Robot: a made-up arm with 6 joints.
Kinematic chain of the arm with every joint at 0, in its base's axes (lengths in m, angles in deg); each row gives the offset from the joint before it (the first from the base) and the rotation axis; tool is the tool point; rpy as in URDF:
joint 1: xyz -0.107 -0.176 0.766 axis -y
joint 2: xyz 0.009 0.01 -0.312 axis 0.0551 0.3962 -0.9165
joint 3: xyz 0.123 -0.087 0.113 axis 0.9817 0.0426 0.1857
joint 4: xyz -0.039 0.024 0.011 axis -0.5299 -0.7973 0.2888
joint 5: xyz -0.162 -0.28 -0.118 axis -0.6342 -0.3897 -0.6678
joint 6: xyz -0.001 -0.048 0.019 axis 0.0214 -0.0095 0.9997
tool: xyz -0.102 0.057 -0.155 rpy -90 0 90
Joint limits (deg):
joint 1: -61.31..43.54
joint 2: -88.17..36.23
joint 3: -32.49..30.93
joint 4: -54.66..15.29
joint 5: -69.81..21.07
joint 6: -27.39..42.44
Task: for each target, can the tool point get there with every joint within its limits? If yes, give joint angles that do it. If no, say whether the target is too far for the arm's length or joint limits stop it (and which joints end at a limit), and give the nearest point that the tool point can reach.
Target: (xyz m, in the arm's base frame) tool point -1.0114 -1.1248 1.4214
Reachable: no: too far | nearest point -0.5481 -0.5366 0.9334 | short by 0.894 m
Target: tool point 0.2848 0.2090 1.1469
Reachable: no: joint limits stop it (at a limit: joint 1, joint 2, joint 4, joint 5, joint 6) | nearest point 0.3530 -0.2539 0.8725 | short by 0.542 m
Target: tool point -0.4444 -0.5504 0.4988
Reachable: yes | joints -39.91 -21.03 -4.79 -7.46 -9.32 5.42
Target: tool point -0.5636 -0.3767 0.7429
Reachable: yes | joints -42.39 -0.46 -2.67 -35.99 -8.12 3.20
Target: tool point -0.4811 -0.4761 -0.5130
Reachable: no: too far | nearest point -0.2843 -0.3785 0.1598 | short by 0.708 m
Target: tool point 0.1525 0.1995 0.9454
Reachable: no: joint limits stop it (at a limit: joint 1, joint 2, joint 4, joint 5, joint 6) | nearest point 0.3843 -0.2250 0.8279 | short by 0.498 m
